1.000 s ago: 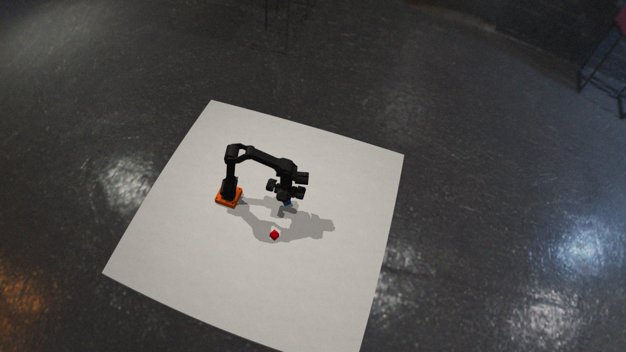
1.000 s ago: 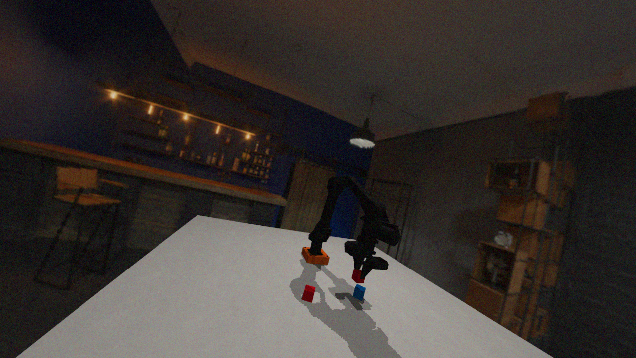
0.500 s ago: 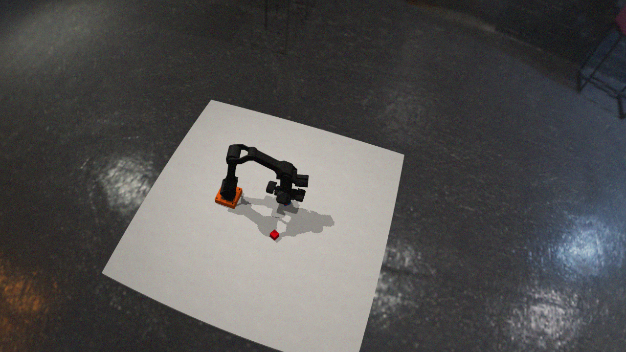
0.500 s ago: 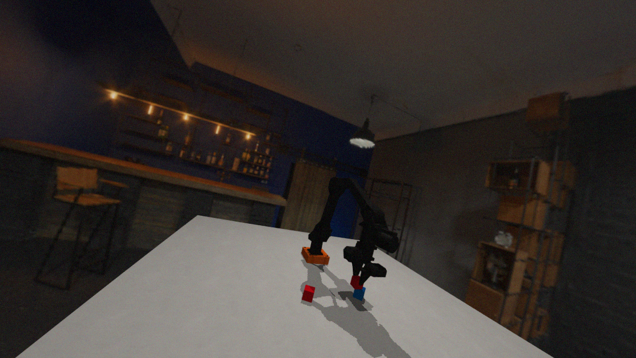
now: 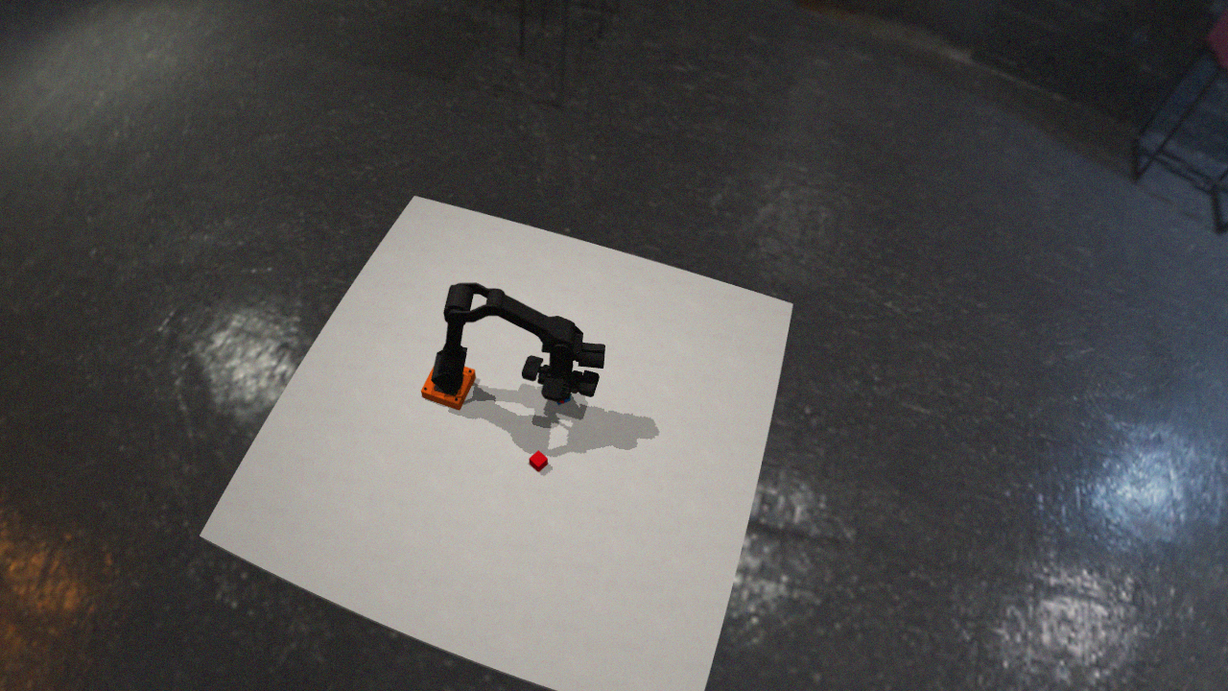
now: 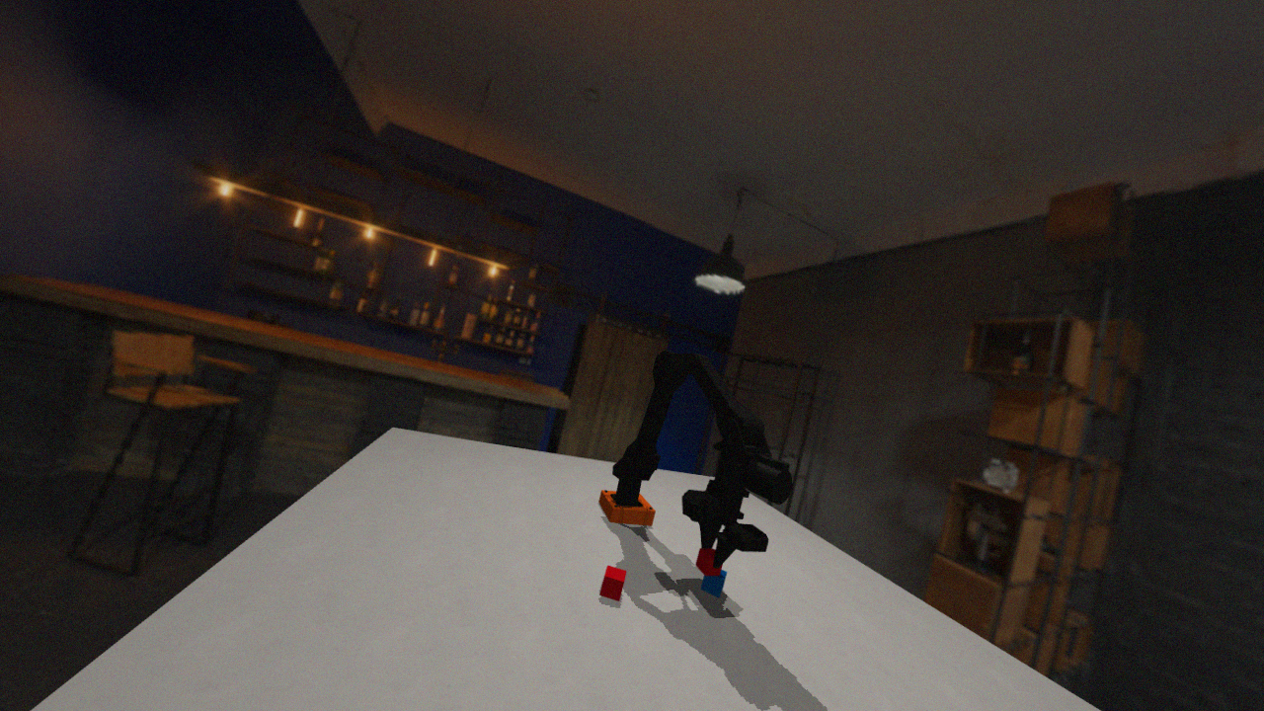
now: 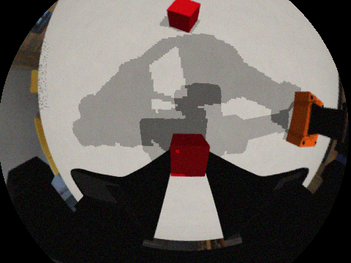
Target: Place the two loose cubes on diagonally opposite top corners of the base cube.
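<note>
The blue base cube is 20 mm to the left of my gripper tip and 40 mm below it.
</note>
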